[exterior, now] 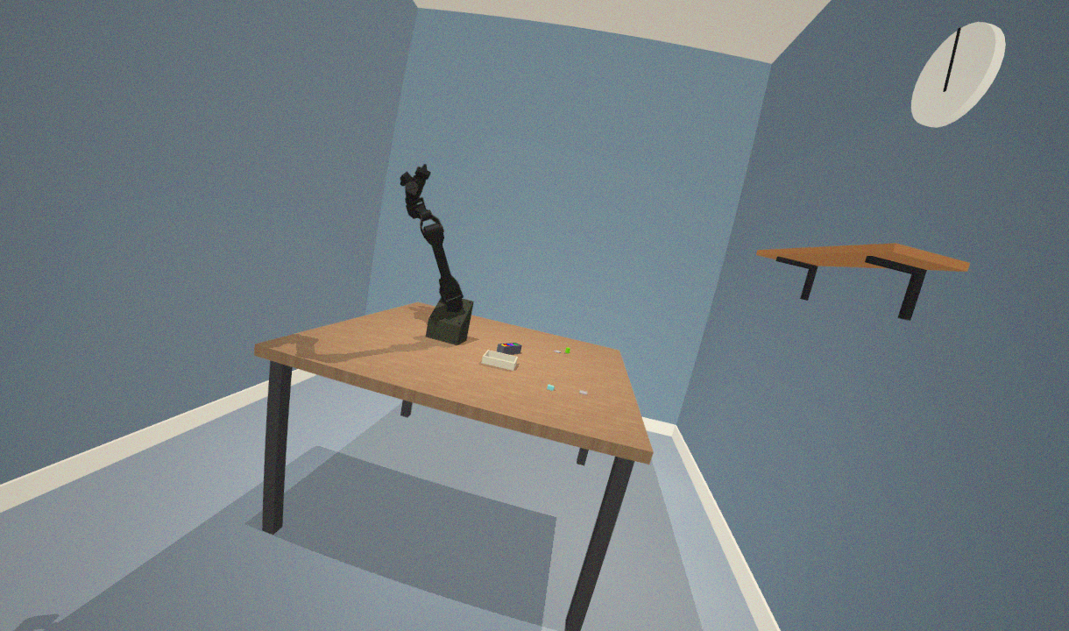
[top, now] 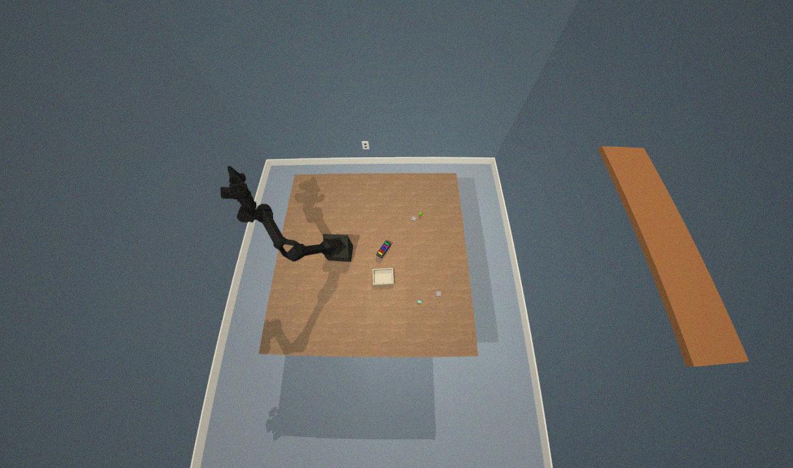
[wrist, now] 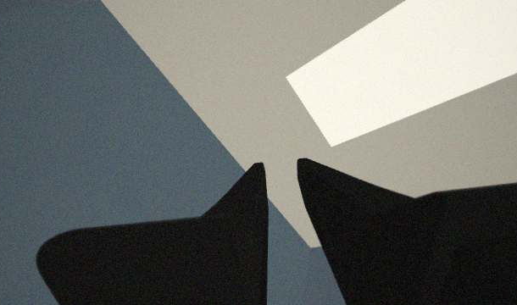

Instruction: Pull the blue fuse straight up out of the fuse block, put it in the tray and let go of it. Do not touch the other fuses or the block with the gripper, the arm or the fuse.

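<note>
My gripper tip is 580 mm short of the blue fuse, 160 mm to the left of it and 740 mm above it. Also, from my gripper tip: cyan piece (770 mm ahead, 520 mm to the right, 760 mm below); tray (560 mm ahead, 340 mm to the right, 760 mm below); green piece (860 mm ahead, 80 mm to the left, 750 mm below).
</note>
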